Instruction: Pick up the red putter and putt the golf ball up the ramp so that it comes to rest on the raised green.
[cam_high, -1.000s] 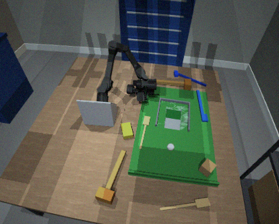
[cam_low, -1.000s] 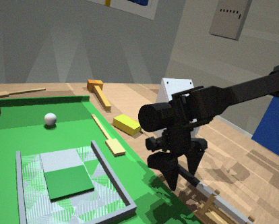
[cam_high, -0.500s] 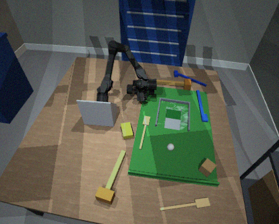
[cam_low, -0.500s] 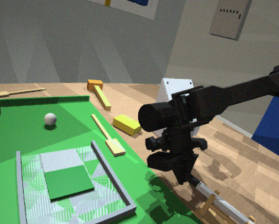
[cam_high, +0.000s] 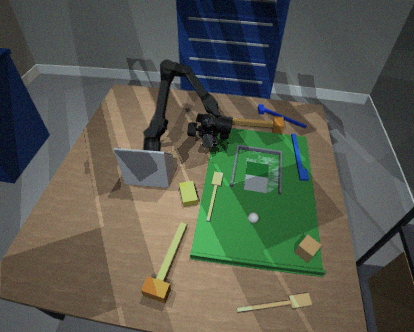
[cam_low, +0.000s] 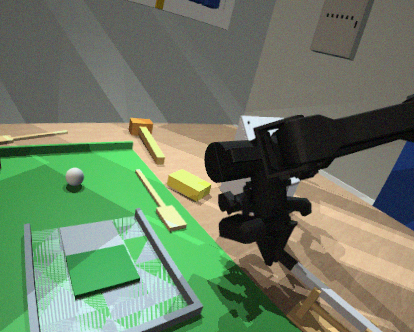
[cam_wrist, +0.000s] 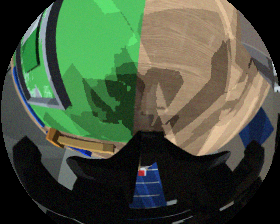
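Now: gripper tip 10 mm past the yellow block, 320 mm to the left of it and 30 mm above it. From my gripper tip the other things lie so: tan cube (480 mm ahead, 470 mm to the right, 20 mm below); white golf ball (270 mm ahead, 380 mm to the right, 30 mm below); green mat (280 mm ahead, 210 mm to the right, 50 mm below).
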